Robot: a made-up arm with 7 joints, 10 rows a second.
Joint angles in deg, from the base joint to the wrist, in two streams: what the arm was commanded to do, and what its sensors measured. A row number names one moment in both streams.
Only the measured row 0 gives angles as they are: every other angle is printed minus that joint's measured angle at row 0.
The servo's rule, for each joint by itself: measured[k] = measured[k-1] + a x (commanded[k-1-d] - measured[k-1]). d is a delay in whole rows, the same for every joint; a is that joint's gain. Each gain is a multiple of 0.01, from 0.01 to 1. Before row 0 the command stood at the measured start. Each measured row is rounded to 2 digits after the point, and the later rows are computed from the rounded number. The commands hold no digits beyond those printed.
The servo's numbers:
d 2
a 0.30 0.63 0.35 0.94 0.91 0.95 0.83
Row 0, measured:
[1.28, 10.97, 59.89, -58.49, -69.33, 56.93, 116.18]
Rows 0 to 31, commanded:
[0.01, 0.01, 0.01, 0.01, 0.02, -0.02, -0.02]
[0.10, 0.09, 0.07, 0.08, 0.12, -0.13, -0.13]
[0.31, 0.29, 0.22, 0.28, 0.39, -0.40, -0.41]
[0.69, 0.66, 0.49, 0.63, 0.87, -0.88, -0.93]
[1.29, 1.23, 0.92, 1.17, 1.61, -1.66, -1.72]
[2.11, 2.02, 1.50, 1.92, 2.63, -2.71, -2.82]
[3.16, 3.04, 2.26, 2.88, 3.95, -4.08, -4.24]
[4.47, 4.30, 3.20, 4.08, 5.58, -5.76, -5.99]
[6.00, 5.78, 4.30, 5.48, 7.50, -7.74, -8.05]
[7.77, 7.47, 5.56, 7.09, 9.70, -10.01, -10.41]
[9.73, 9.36, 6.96, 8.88, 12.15, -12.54, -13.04]
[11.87, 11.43, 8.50, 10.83, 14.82, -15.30, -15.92]
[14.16, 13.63, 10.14, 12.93, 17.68, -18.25, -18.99]
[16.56, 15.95, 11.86, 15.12, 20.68, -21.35, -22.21]
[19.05, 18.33, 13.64, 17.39, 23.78, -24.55, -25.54]
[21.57, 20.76, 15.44, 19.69, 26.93, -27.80, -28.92]
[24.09, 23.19, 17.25, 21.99, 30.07, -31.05, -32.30]
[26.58, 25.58, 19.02, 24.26, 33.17, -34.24, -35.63]
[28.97, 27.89, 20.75, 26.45, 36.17, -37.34, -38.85]
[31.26, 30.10, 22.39, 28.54, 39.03, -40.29, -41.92]
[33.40, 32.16, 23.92, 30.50, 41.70, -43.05, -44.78]
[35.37, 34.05, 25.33, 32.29, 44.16, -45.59, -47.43]
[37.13, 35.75, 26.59, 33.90, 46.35, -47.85, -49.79]
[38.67, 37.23, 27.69, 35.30, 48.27, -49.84, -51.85]
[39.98, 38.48, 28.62, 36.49, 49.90, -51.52, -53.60]
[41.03, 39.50, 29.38, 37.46, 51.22, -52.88, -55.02]
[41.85, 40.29, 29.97, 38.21, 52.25, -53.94, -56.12]
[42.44, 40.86, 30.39, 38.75, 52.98, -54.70, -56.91]
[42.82, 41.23, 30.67, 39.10, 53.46, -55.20, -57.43]
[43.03, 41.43, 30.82, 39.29, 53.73, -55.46, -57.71]
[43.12, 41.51, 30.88, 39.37, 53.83, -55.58, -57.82]
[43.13, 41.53, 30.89, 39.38, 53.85, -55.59, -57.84]
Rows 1 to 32, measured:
[0.00, 0.00, 0.00, 0.00, 0.00, 0.00, 0.00]
[0.00, 0.00, 0.00, 0.00, 0.00, 0.00, 0.00]
[0.00, 0.01, 0.00, 0.01, 0.02, -0.02, -0.02]
[0.03, 0.06, 0.02, 0.08, 0.11, -0.12, -0.11]
[0.11, 0.20, 0.09, 0.27, 0.36, -0.39, -0.36]
[0.28, 0.49, 0.23, 0.61, 0.82, -0.86, -0.83]
[0.58, 0.96, 0.47, 1.14, 1.54, -1.62, -1.57]
[1.04, 1.63, 0.83, 1.87, 2.53, -2.66, -2.61]
[1.68, 2.52, 1.33, 2.82, 3.82, -4.01, -3.96]
[2.52, 3.64, 1.98, 4.00, 5.42, -5.67, -5.64]
[3.56, 4.99, 2.79, 5.39, 7.31, -7.64, -7.64]
[4.82, 6.55, 3.76, 6.99, 9.48, -9.89, -9.94]
[6.29, 8.32, 4.88, 8.77, 11.91, -12.41, -12.51]
[7.96, 10.28, 6.15, 10.71, 14.56, -15.16, -15.34]
[9.82, 12.39, 7.55, 12.80, 17.40, -18.10, -18.37]
[11.84, 14.63, 9.06, 14.98, 20.38, -21.19, -21.56]
[14.00, 16.96, 10.66, 17.25, 23.47, -24.38, -24.86]
[16.27, 19.35, 12.33, 19.54, 26.62, -27.63, -28.23]
[18.62, 21.77, 14.05, 21.84, 29.76, -30.88, -31.61]
[21.01, 24.17, 15.79, 24.11, 32.86, -34.07, -34.95]
[23.40, 26.51, 17.53, 26.31, 35.87, -37.18, -38.19]
[25.76, 28.77, 19.23, 28.41, 38.75, -40.13, -41.29]
[28.05, 30.91, 20.87, 30.37, 41.43, -42.90, -44.19]
[30.25, 32.89, 22.43, 32.17, 43.91, -45.46, -46.88]
[32.31, 34.69, 23.89, 33.80, 46.13, -47.73, -49.30]
[34.22, 36.29, 25.22, 35.21, 48.08, -49.73, -51.42]
[35.95, 37.67, 26.41, 36.41, 49.74, -51.43, -53.23]
[37.47, 38.82, 27.45, 37.40, 51.09, -52.81, -54.72]
[38.78, 39.75, 28.33, 38.16, 52.15, -53.88, -55.88]
[39.88, 40.45, 29.05, 38.71, 52.91, -54.66, -56.73]
[40.76, 40.94, 29.62, 39.08, 53.41, -55.17, -57.31]
[41.44, 41.25, 30.04, 39.28, 53.70, -55.45, -57.64]

